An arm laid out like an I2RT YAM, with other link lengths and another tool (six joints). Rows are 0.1 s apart.
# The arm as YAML. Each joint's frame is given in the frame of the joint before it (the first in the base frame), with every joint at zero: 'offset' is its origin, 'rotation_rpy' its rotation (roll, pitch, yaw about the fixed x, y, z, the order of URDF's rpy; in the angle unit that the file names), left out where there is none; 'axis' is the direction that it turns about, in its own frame. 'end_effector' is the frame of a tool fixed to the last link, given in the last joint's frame.
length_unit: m
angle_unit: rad
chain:
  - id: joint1
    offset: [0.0, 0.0, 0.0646]
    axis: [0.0, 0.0, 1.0]
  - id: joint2
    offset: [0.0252, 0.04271, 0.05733]
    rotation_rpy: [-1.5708, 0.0, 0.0]
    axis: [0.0, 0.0, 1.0]
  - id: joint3
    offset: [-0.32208, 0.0, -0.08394]
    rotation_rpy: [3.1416, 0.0, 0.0]
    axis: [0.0, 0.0, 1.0]
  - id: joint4
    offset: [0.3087, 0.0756, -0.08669]
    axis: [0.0, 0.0, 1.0]
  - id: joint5
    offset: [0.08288, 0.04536, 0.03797]
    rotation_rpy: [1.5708, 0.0, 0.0]
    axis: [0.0, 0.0, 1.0]
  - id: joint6
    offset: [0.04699, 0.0, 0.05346]
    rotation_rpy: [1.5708, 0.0, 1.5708]
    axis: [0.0, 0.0, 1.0]
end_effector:
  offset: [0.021, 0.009, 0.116]
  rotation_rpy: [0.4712, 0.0, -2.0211]
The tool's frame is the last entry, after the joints.
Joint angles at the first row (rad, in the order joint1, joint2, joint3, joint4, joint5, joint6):
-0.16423 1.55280 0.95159 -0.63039 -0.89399 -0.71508
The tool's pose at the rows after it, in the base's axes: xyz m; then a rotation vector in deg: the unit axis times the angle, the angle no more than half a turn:
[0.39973 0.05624 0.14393 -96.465 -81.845 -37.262]
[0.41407 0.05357 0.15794 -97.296 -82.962 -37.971]
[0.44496 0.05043 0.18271 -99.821 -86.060 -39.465]
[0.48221 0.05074 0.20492 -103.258 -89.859 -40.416]
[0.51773 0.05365 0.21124 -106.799 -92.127 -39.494]
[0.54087 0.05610 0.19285 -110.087 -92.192 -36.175]
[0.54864 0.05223 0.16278 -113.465 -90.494 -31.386]
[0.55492 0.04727 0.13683 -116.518 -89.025 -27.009]
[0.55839 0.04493 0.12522 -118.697 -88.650 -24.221]
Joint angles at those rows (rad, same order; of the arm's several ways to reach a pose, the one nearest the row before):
-0.16422 1.55508 0.96379 -0.63800 -0.89323 -0.71469
-0.16041 1.56919 1.02331 -0.65518 -0.87835 -0.70820
-0.14133 1.60162 1.13470 -0.65861 -0.82723 -0.68721
-0.10776 1.65770 1.26400 -0.65364 -0.74902 -0.66662
-0.07229 1.74049 1.38533 -0.65556 -0.66701 -0.65022
-0.04519 1.82479 1.45133 -0.65403 -0.59528 -0.63839
-0.03453 1.88772 1.46696 -0.65749 -0.53312 -0.63002
-0.02728 1.94534 1.48642 -0.66434 -0.47627 -0.62353
-0.01888 1.97508 1.50433 -0.67500 -0.43202 -0.62047

